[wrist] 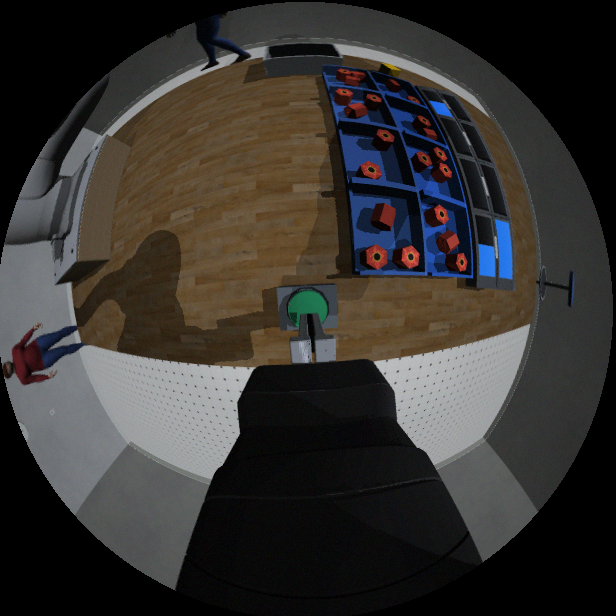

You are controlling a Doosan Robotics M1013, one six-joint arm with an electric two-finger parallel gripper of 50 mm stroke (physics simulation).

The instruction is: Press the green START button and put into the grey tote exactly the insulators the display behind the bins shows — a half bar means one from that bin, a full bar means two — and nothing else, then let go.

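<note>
The green START button [307, 305] sits in a grey housing on the wooden table, near its front edge. My gripper [310, 321] is shut and empty, and its fingertips overlap the button in the picture; I cannot tell whether they touch it. Blue bins [402, 172] holding red hexagonal insulators [375, 256] lie beyond to the right. The dark display [479, 189] along their right side has blue bars lit: one at the far end [440, 108], a short one [486, 259] and a longer one [503, 248] at the near end. The grey tote [301, 57] stands at the far edge.
A tan box [97, 206] stands at the table's left edge. A yellow object [390, 68] lies beyond the bins. A white perforated panel [172, 396] runs below the table's front edge. A person in red [31, 356] and another person's legs [218, 40] are on the floor.
</note>
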